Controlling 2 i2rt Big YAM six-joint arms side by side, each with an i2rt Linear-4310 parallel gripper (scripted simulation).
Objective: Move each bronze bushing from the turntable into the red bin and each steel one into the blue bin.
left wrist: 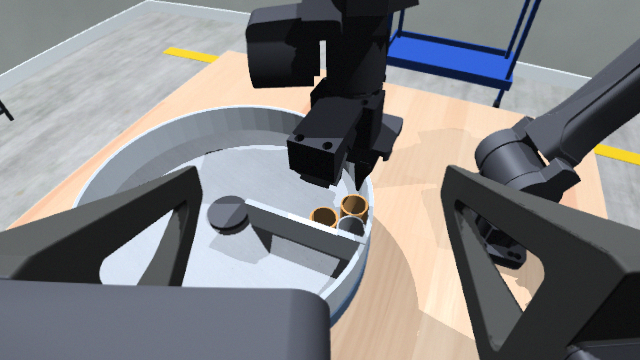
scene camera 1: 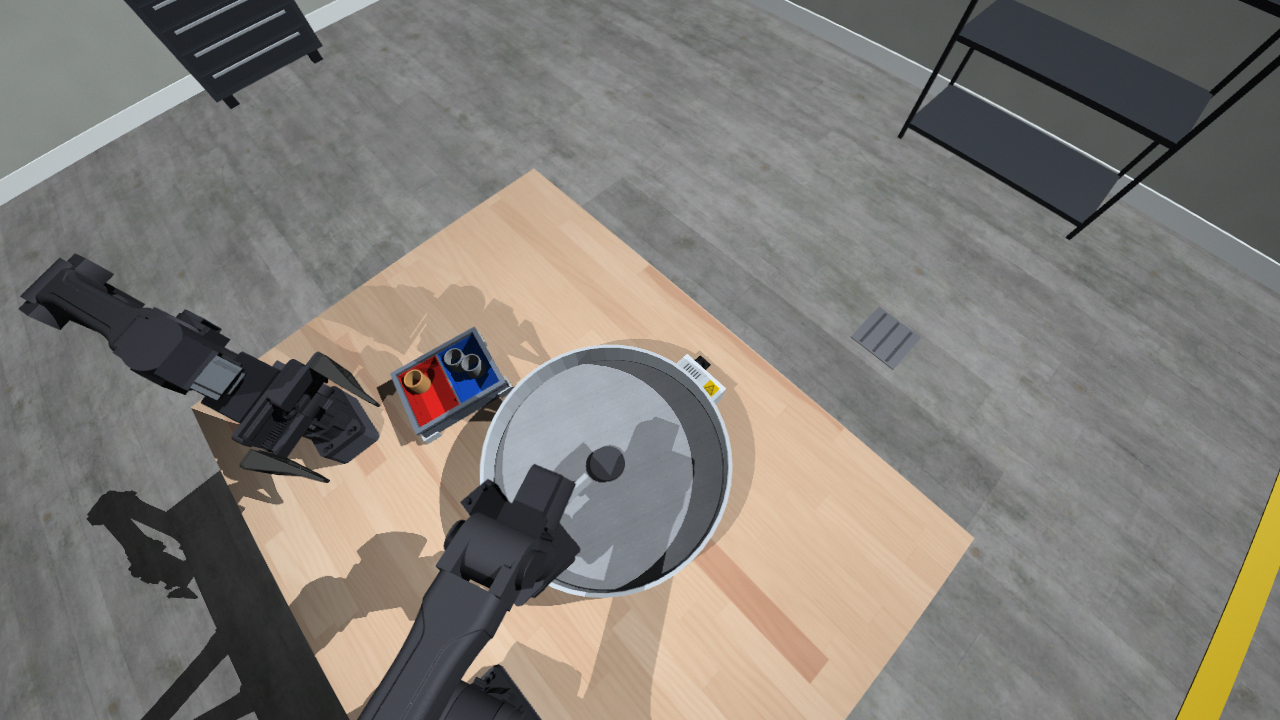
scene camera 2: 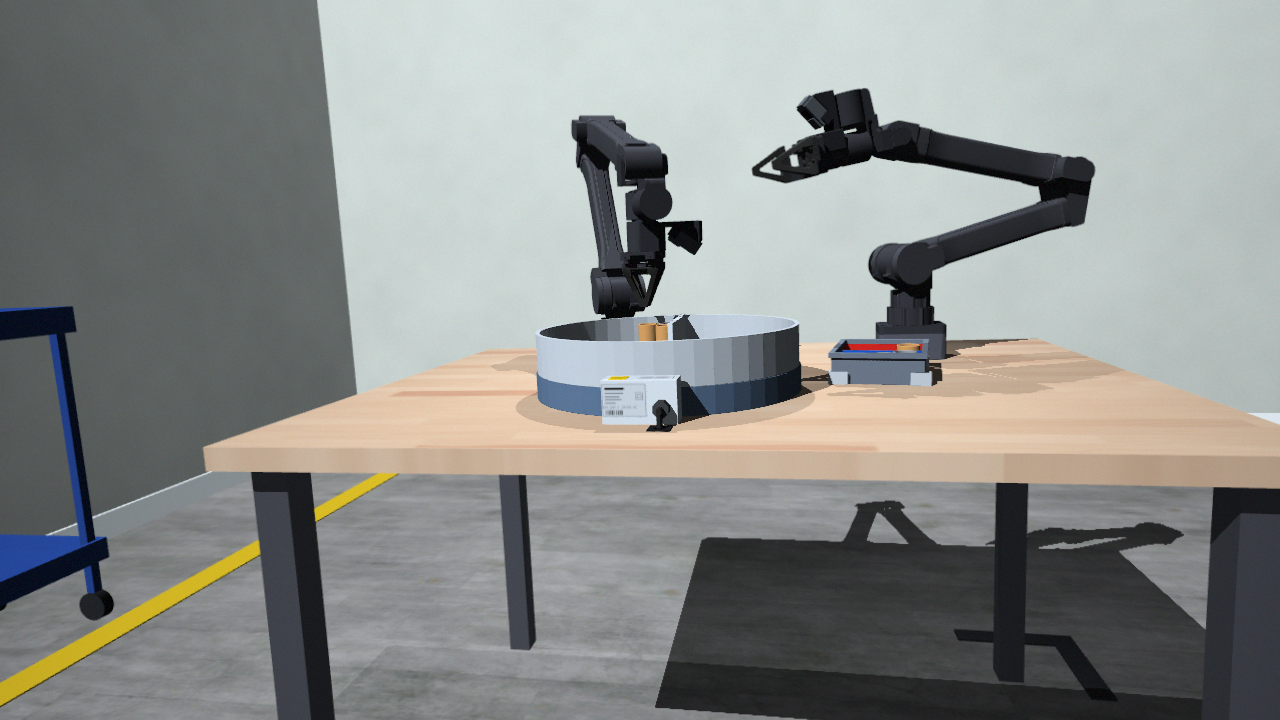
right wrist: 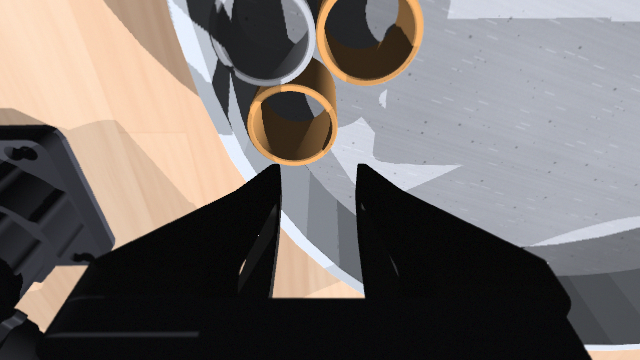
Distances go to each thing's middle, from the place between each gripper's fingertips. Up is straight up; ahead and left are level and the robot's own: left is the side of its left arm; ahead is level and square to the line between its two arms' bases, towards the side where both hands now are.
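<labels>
From the grey tray (scene camera 2: pixel 863 368), my right hand (scene camera 2: pixel 645 306) is 41 cm to the right of it, 1 cm short of it and 11 cm above it. The red bin (scene camera 1: pixel 439 398) is 41 cm to the left of my right hand, 4 cm behind it and 12 cm below it, while the blue bin (scene camera 1: pixel 465 386) sits 5 cm ahead of that same hand, 40 cm to the left of it and 12 cm below it.
As for my left hand (scene camera 1: pixel 352 442), the grey tray is 340 mm below it, 190 mm to the left of it and 80 mm ahead of it. I find the red bin 200 mm to the left of my left hand, 350 mm below it and 40 mm ahead of it; the blue bin is 130 mm ahead of my left hand, 350 mm below it and 190 mm to the left of it.
</labels>
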